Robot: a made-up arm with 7 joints. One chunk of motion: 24 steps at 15 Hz.
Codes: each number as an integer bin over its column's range. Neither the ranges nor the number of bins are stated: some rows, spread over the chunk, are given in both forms.
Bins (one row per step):
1: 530 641 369 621 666 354 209
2: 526 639 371 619 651 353 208
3: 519 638 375 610 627 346 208
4: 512 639 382 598 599 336 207
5: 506 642 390 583 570 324 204
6: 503 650 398 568 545 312 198
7: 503 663 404 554 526 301 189
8: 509 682 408 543 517 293 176
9: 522 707 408 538 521 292 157
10: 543 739 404 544 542 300 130
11: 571 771 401 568 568 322 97
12: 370 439 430 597 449 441 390
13: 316 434 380 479 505 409 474
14: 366 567 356 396 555 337 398
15: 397 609 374 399 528 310 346
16: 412 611 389 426 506 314 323
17: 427 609 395 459 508 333 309
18: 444 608 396 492 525 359 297
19: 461 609 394 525 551 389 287
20: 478 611 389 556 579 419 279
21: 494 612 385 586 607 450 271
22: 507 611 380 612 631 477 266
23: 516 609 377 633 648 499 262
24: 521 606 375 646 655 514 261
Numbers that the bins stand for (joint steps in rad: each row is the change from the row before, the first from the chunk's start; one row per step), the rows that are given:
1: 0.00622 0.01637 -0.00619 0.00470 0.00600 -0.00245 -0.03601
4: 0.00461 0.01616 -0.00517 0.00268 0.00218 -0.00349 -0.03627
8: 0.00435 0.02068 -0.00314 -0.00217 -0.00250 -0.00599 -0.04027
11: 0.00987 0.03004 -0.00369 0.00003 0.00041 -0.00431 -0.05047
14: -0.00839 0.00859 -0.00720 -0.01512 -0.00033 -0.00343 -0.01161
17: -0.00296 0.01301 -0.00416 -0.00957 -0.00302 -0.00367 -0.02310
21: 0.00301 0.01332 -0.00494 0.00162 0.00263 0.00313 -0.02801
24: 0.00542 0.01269 -0.00572 0.00690 0.00537 0.00684 -0.02930
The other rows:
2: 0.00586 0.01616 -0.00603 0.00453 0.00514 -0.00251 -0.03614
3: 0.00524 0.01606 -0.00572 0.00373 0.00377 -0.00291 -0.03614
5: 0.00408 0.01648 -0.00455 0.00136 0.00052 -0.00419 -0.03666
6: 0.00381 0.01732 -0.00392 0.00003 -0.00090 -0.00489 -0.03743
7: 0.00381 0.01868 -0.00346 -0.00120 -0.00199 -0.00552 -0.03859
9: 0.00550 0.02331 -0.00314 -0.00261 -0.00227 -0.00605 -0.04273
10: 0.00738 0.02667 -0.00346 -0.00208 -0.00108 -0.00558 -0.04621
12: -0.00804 -0.00486 -0.00143 0.00259 -0.00638 0.00260 -0.01264
13: -0.01285 -0.00538 -0.00533 -0.00781 -0.00319 0.00075 -0.00179
15: -0.00563 0.01301 -0.00580 -0.01485 -0.00187 -0.00500 -0.01832
16: -0.00430 0.01322 -0.00463 -0.01247 -0.00313 -0.00477 -0.02129
18: -0.00144 0.01290 -0.00408 -0.00666 -0.00205 -0.00216 -0.02465
19: 0.00007 0.01301 -0.00424 -0.00375 -0.00056 -0.00042 -0.02594
20: 0.00158 0.01322 -0.00463 -0.00102 0.00104 0.00133 -0.02697
22: 0.00417 0.01322 -0.00533 0.00391 0.00400 0.00469 -0.02865
23: 0.00497 0.01301 -0.00556 0.00576 0.00497 0.00597 -0.02917

